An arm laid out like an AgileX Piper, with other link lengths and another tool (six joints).
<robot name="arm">
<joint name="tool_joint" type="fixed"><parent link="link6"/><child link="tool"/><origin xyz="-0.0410 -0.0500 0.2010" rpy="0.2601 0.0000 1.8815"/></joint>
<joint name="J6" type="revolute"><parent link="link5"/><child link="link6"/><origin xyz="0.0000 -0.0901 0.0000" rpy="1.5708 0.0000 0.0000"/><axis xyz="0 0 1"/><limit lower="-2.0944" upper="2.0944"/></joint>
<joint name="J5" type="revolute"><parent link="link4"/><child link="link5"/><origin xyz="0.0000 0.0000 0.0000" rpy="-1.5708 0.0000 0.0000"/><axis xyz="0 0 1"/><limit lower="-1.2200" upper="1.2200"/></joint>
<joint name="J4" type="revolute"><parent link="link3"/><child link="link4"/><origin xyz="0.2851 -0.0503 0.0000" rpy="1.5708 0.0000 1.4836"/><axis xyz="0 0 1"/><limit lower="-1.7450" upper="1.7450"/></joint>
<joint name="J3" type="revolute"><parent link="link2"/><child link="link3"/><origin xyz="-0.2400 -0.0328 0.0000"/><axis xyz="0 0 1"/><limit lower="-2.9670" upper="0.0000"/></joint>
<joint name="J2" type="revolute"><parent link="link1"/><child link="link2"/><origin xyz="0.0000 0.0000 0.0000" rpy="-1.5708 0.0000 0.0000"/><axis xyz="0 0 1"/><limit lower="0.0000" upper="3.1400"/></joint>
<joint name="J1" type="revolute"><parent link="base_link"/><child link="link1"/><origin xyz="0.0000 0.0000 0.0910"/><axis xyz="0 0 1"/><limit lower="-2.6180" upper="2.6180"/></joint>
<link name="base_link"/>
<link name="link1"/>
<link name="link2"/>
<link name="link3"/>
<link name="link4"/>
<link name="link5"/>
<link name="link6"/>
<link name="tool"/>
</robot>
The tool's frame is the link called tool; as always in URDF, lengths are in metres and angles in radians.
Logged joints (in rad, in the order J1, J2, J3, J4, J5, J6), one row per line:
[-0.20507 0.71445 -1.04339 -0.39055 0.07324 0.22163]
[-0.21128 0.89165 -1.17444 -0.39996 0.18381 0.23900]
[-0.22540 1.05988 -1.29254 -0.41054 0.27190 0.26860]
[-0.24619 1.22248 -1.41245 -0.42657 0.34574 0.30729]
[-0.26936 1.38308 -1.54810 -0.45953 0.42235 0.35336]
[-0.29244 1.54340 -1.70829 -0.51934 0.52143 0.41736]
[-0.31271 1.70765 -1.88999 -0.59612 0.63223 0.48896]
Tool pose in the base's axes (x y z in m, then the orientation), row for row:
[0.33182 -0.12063 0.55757 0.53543 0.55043 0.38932 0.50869]
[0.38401 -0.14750 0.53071 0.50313 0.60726 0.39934 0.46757]
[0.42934 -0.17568 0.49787 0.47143 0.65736 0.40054 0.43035]
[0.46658 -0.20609 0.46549 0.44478 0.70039 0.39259 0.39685]
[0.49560 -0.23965 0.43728 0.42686 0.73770 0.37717 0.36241]
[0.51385 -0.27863 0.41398 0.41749 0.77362 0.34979 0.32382]
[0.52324 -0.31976 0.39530 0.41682 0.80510 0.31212 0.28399]
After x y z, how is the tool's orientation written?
As a quaternion, w x y z.
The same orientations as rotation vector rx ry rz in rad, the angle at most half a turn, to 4 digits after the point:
[1.3110 0.9273 1.2116]
[1.4666 0.9644 1.1292]
[1.6099 0.9809 1.0539]
[1.7358 0.9730 0.9835]
[1.8432 0.9424 0.9055]
[1.9413 0.8778 0.8126]
[2.0209 0.7835 0.7129]

